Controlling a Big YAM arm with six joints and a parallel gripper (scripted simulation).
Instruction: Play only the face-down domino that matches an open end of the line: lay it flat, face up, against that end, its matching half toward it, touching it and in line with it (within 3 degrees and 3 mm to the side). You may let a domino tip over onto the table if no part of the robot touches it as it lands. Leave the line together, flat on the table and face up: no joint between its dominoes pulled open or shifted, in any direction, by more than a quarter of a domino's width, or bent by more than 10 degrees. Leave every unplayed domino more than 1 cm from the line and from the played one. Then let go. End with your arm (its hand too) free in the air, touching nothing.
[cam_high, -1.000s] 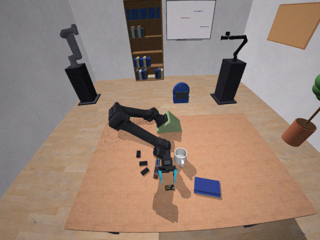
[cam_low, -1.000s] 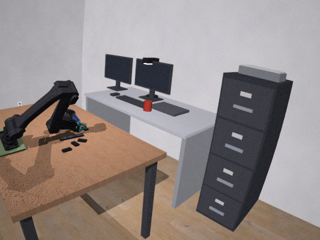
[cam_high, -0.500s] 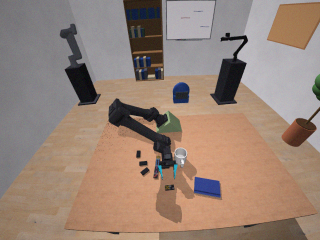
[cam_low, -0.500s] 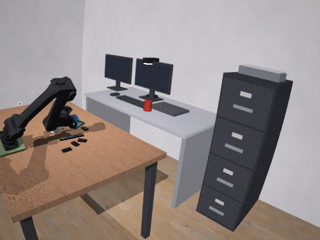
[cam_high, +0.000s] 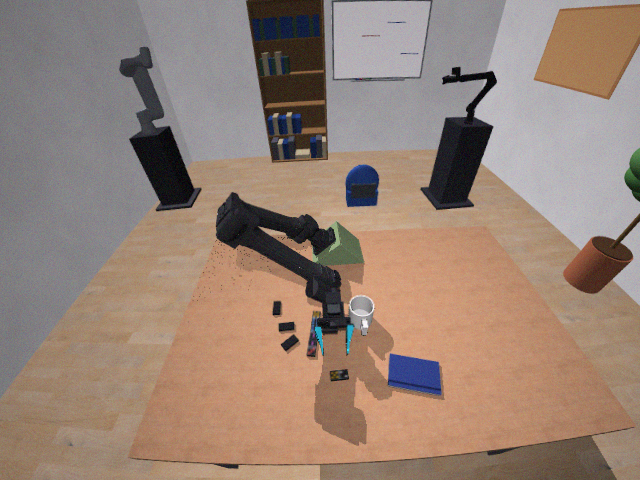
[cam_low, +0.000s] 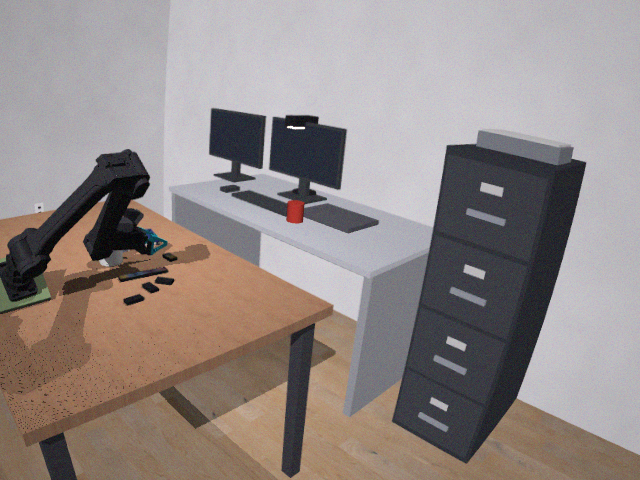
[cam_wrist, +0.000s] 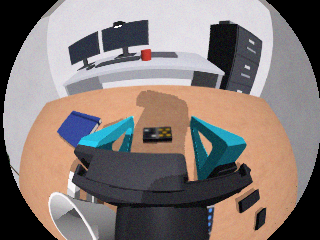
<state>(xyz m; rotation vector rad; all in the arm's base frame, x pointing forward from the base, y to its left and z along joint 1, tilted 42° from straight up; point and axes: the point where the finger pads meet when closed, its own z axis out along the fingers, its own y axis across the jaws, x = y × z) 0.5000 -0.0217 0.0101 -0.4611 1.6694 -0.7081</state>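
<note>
Right now my hand is 40 mm short of the domino, 10 mm to the right of it and 80 mm above it. Round my hand: blue book 70 mm ahead, 230 mm to the left, 70 mm below.
</note>
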